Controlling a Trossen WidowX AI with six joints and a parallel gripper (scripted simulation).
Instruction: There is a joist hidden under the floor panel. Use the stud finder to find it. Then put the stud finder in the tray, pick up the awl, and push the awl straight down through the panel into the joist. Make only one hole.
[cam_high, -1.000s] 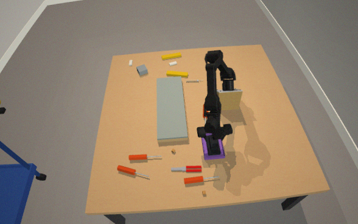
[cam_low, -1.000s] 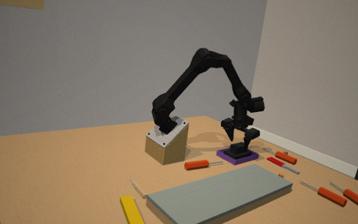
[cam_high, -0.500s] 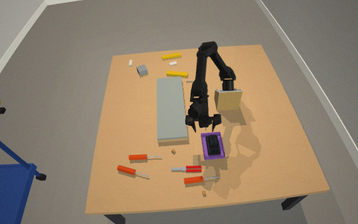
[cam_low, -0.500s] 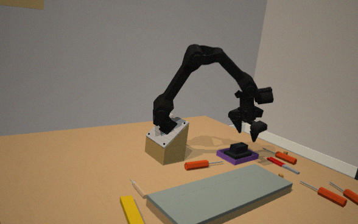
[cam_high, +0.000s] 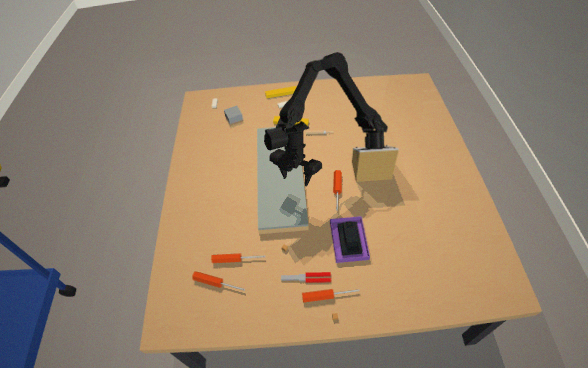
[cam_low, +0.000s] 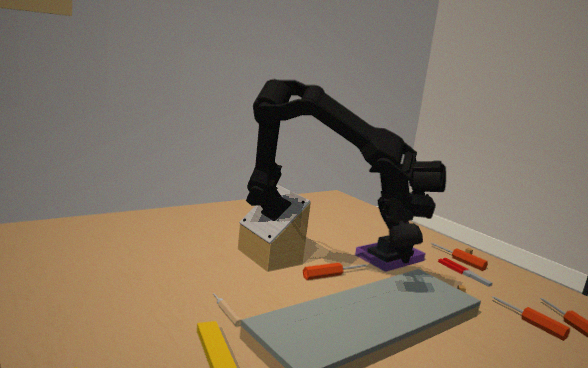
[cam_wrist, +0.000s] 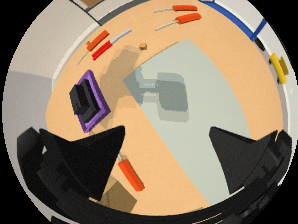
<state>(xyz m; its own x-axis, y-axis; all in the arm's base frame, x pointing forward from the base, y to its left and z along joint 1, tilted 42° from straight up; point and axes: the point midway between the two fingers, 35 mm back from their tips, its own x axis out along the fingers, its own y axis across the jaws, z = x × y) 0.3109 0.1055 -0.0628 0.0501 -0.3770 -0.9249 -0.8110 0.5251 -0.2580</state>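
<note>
Now: the awl 370 mm to the right of my gripper tip, 130 mm behind it and 120 mm below it. The rest, counted from my gripper tip: purple tray (180 mm to the left, 180 mm behind, 110 mm below); then stud finder (180 mm behind, 170 mm to the left, 80 mm below); then grey cube (520 mm to the right, 280 mm ahead, 110 mm below).
</note>
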